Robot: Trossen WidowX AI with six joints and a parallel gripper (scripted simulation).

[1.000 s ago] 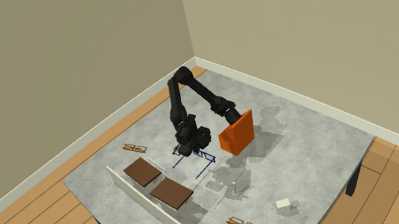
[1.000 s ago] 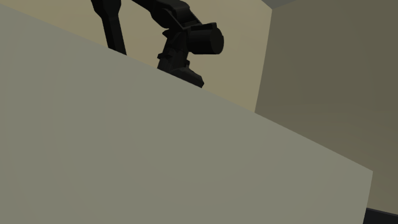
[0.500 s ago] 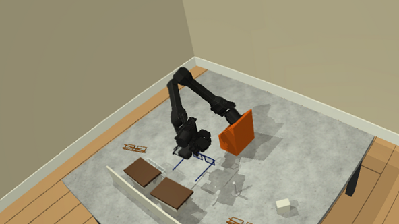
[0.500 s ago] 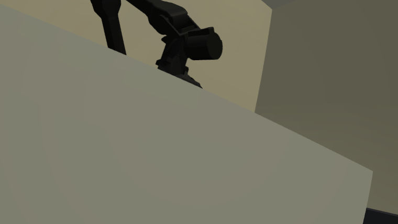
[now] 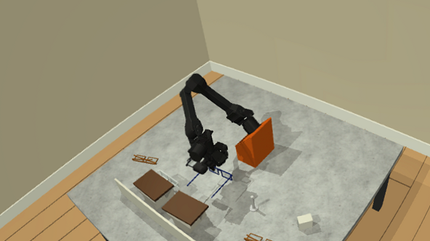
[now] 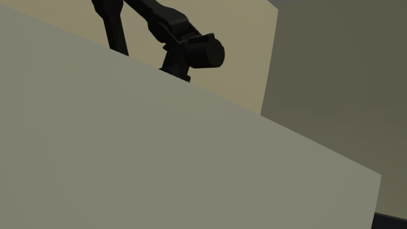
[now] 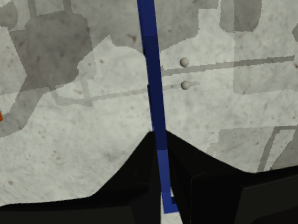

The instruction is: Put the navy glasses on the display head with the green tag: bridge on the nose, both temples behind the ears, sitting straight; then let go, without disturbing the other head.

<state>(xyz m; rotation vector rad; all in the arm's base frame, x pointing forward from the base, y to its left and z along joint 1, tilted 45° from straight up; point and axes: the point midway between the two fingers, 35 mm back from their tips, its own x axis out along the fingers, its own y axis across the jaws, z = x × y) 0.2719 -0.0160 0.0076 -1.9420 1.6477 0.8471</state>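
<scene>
The display head lies 21 cm ahead of my gripper tip, 8 cm to the left of it and 3 cm below it. From my gripper tip the other things lie so: long white panel 35 cm ahead, 3 cm below, 2 cm to the right; then cream cube 49 cm to the left, 6 cm below, 6 cm behind; then white post 25 cm to the left, 6 cm below.
</scene>
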